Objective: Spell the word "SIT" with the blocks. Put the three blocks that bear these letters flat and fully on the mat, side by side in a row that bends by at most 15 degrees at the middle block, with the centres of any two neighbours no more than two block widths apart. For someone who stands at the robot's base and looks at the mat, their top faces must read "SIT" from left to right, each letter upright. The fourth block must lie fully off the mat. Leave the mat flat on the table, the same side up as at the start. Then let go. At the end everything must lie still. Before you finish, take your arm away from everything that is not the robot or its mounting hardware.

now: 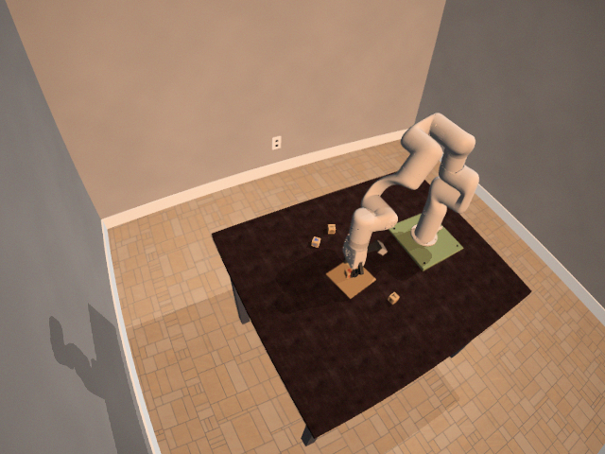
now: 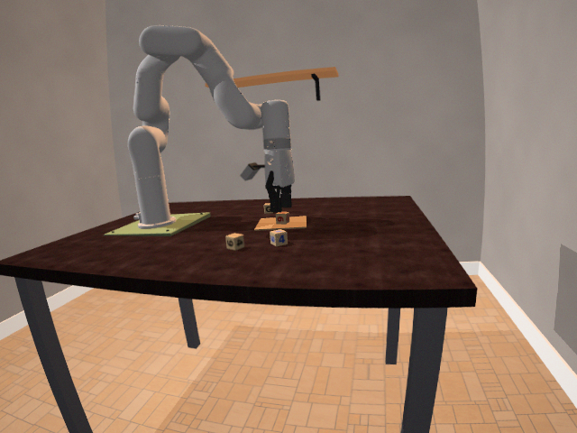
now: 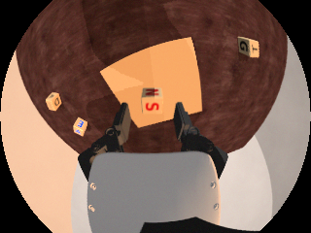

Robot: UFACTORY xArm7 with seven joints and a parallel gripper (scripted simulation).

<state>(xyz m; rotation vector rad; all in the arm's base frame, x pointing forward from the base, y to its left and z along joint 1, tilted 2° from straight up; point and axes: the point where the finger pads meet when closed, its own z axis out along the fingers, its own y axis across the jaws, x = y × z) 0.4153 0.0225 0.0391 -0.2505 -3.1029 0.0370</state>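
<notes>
The tan mat is 10 mm to the left of my hand and 60 mm below it.
</notes>
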